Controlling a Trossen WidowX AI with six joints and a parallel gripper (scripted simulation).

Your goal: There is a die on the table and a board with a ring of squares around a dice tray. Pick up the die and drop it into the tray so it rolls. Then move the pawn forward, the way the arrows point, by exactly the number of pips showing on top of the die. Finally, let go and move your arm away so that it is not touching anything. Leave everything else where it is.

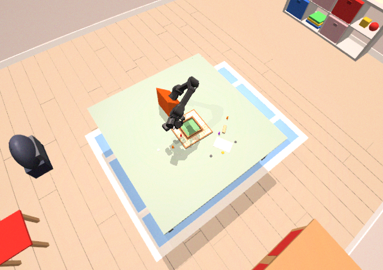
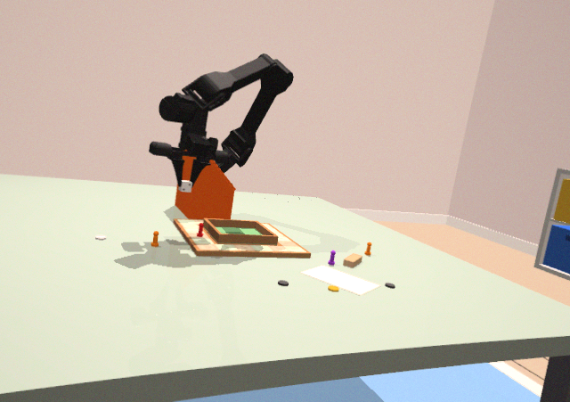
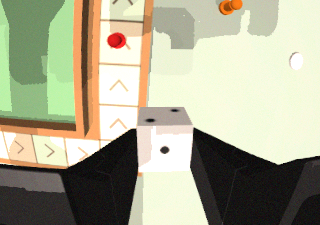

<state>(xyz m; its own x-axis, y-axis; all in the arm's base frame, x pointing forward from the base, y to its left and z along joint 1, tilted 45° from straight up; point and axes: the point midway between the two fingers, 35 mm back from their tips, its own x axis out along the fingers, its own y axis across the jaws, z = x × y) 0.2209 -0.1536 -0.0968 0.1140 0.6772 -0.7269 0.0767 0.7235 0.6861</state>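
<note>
My gripper tip is 50 mm short of the red pawn, 30 mm to the right of it and 100 mm above it. Also, from my gripper tip: purple pawn (250 mm ahead, 290 mm to the left, 110 mm below); then green tray floor (40 mm ahead, 150 mm to the left, 120 mm below); then white die (right at my gripper tip).
</note>
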